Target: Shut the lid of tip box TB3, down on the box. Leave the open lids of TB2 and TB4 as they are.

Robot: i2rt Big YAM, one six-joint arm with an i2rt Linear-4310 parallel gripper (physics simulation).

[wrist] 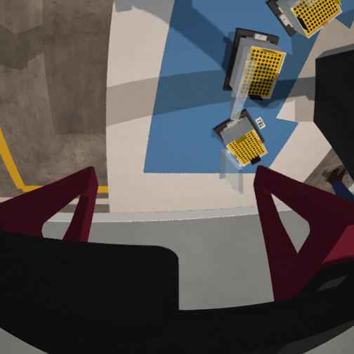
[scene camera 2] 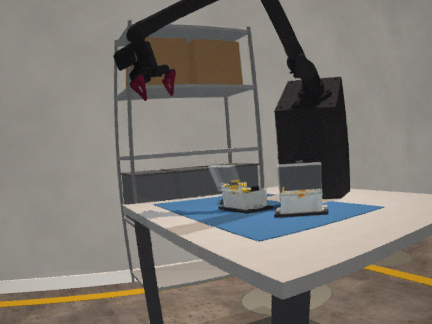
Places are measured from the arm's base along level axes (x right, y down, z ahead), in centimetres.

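Pixels of known places: gripper, between the fingertips: (scene camera 2: 159, 97); arm's base, origin of its link: (scene camera 2: 315, 94).
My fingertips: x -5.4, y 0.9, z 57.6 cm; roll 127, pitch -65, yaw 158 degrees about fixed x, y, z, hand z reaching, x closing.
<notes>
Ahead of a thing's pixels: the offset from my fingertips to its middle. "spot": to the spot under its first point. Level surfaces: height alone.
A tip box with yellow tips (wrist: 265, 72) stands between two others on the blue mat; its label cannot be read. Its clear lid (wrist: 239, 106) is raised, and its exact tilt is unclear. The box beside the tag TB2 (wrist: 246, 147) has its clear lid (wrist: 231, 172) swung open. A third box (wrist: 317, 15) is cut off by the wrist view's top edge. In the scene view, a white box {dx +0.2, dy +33.4, dz -26.2 cm} (scene camera 2: 245, 201) stands left of another box {dx -19.4, dy +33.4, dz -36.4 cm} (scene camera 2: 301, 204) with an upright open lid {spot: dx -27.3, dy +25.5, dz -32.0 cm} (scene camera 2: 300, 176). A tilted clear lid {spot: dx -4.2, dy +25.4, dz -18.0 cm} (scene camera 2: 225, 176) shows behind the left box. My gripper (scene camera 2: 159, 97) (wrist: 175, 174) is open and empty, high above and left of the boxes.
The blue mat {dy +36.7 cm} (scene camera 2: 260, 232) (wrist: 170, 145) lies on the pale table {dy +37.0 cm} (scene camera 2: 220, 250) (wrist: 127, 150). The black arm pedestal (scene camera 2: 312, 145) stands behind the table at the right. A shelf rack (scene camera 2: 254, 115) with brown cartons (scene camera 2: 215, 62) stands behind, at the left.
</notes>
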